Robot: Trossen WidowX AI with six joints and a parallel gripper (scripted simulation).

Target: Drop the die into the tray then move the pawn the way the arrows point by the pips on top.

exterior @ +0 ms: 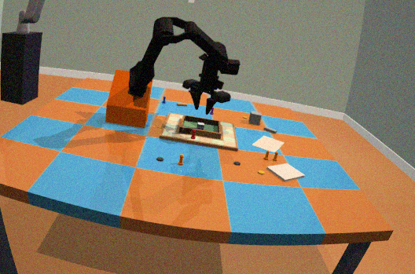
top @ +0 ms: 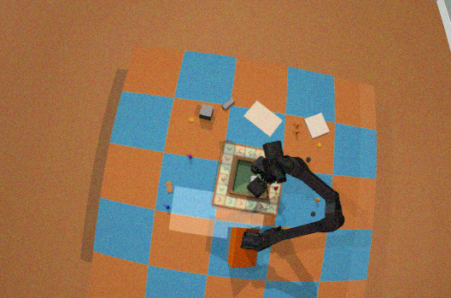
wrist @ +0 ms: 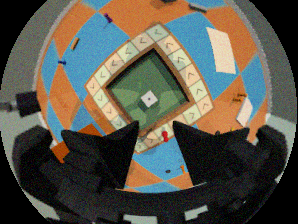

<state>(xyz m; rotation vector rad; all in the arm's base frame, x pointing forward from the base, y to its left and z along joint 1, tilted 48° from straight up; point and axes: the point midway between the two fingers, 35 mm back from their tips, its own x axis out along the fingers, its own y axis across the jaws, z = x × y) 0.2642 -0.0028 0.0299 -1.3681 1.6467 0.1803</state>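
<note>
My gripper tip is now 1 cm past the red pawn, 7 cm to the left of it and 7 cm above it. The rest, counted from my gripper tip: purple pawn: 4 cm ahead, 31 cm to the left, 8 cm below; then grey bar: 32 cm ahead, 20 cm to the left, 9 cm below; then white die: 3 cm to the left, 7 cm below.
</note>
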